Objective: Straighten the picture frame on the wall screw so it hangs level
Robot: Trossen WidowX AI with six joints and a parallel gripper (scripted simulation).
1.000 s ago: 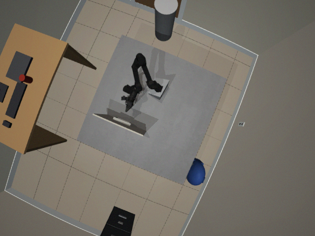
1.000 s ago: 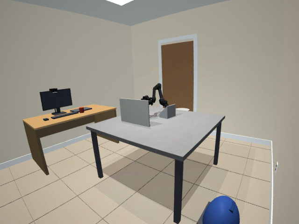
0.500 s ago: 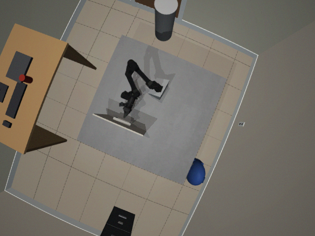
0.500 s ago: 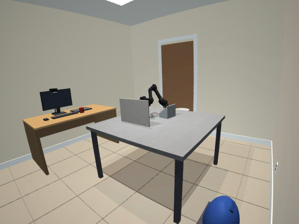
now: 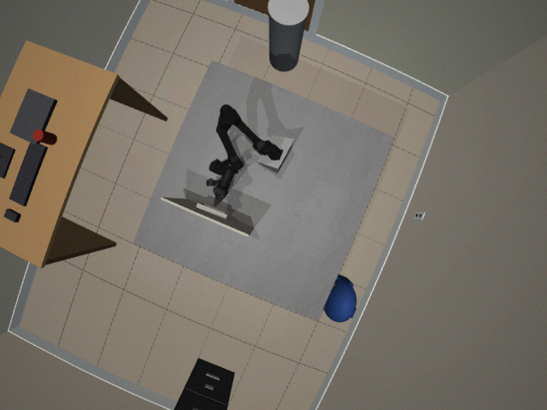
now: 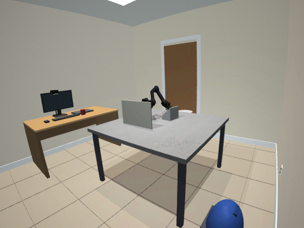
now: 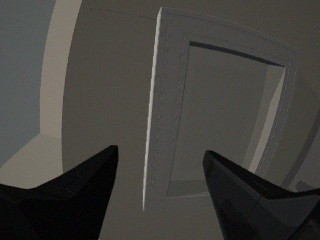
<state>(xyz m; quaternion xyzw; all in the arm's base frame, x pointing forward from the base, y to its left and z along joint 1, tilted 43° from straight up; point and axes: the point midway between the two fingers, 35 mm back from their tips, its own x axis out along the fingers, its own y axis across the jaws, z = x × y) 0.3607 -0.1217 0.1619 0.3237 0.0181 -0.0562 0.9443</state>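
My gripper tip is 50 mm above the pale picture frame, 40 mm short of it and 10 mm to the left of it. The rest, counted from my gripper tip: wall panel (60 mm below, 50 mm ahead, 10 mm to the right).
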